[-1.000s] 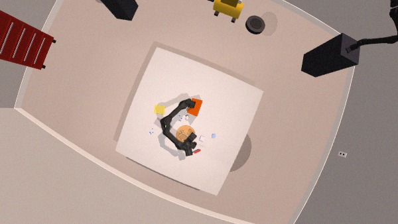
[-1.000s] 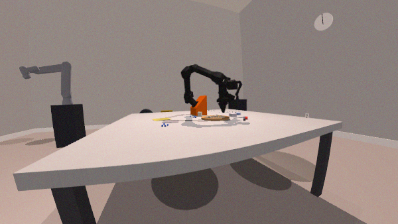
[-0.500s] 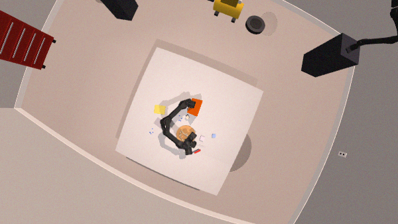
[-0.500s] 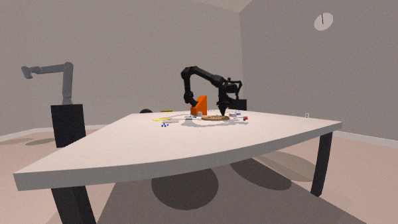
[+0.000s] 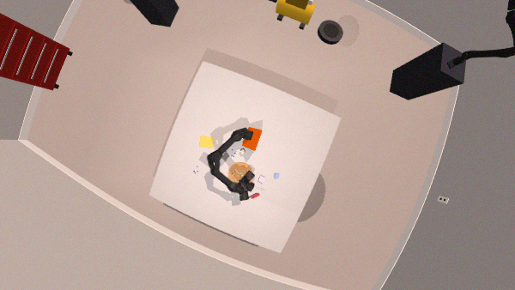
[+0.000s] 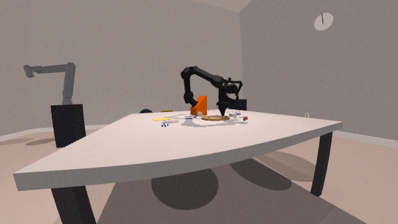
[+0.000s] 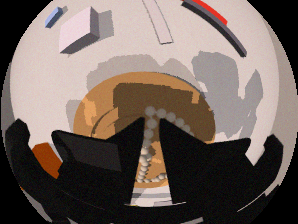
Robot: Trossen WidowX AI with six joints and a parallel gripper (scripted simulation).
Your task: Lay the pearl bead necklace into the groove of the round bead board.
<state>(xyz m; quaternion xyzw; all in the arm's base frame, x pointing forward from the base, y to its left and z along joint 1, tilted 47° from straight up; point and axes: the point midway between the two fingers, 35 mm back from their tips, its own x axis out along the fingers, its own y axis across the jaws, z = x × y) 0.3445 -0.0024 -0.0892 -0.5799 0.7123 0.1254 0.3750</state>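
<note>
The round tan bead board is 5 cm to the right of my gripper tip, 3 cm behind it and 1 cm below it. From my gripper tip the other things lie so: tool (11 cm to the left, 11 cm ahead, 1 cm below); white square (13 cm to the left, 4 cm behind); pale blue cube (24 cm to the left, 10 cm behind, 1 cm below).
</note>
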